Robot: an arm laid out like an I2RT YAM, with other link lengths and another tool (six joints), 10 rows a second.
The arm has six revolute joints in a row. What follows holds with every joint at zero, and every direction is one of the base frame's. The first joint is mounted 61.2 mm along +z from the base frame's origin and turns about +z. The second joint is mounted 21.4 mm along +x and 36.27 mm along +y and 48.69 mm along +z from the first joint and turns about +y. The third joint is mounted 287.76 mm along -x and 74.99 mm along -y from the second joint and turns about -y. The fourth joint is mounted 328.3 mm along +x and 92.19 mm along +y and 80.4 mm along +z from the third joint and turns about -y. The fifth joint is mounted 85.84 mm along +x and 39.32 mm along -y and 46.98 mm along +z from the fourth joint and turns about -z. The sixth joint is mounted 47.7 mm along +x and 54.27 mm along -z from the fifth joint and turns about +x. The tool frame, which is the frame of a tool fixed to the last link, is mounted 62 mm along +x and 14 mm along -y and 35 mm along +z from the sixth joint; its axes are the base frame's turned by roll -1.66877, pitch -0.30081 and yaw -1.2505 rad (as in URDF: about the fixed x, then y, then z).
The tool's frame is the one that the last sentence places.
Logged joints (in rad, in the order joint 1, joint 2, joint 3, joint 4, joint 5, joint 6), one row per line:
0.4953 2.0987 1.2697 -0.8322 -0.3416 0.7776
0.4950 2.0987 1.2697 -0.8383 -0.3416 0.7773
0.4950 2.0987 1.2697 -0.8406 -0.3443 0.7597
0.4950 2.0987 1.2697 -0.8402 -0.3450 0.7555
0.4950 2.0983 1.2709 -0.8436 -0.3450 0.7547
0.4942 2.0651 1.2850 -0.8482 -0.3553 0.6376
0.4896 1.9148 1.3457 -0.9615 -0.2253 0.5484
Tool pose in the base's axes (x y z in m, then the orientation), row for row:
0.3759 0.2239 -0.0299 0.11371 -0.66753 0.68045 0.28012
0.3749 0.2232 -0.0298 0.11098 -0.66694 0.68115 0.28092
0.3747 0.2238 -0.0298 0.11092 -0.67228 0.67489 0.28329
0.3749 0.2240 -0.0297 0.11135 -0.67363 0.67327 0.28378
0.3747 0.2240 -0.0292 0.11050 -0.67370 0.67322 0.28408
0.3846 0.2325 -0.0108 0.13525 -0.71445 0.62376 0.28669
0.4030 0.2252 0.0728 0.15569 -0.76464 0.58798 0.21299
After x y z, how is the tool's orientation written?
As a quaternion, w x y z.
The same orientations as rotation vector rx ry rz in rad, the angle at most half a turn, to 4 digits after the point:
-1.9577 1.9956 0.8215
-1.9590 2.0007 0.8251
-1.9748 1.9824 0.8321
-1.9782 1.9772 0.8334
-1.9794 1.9780 0.8347
-2.0697 1.8070 0.8305
-2.1898 1.6839 0.6100

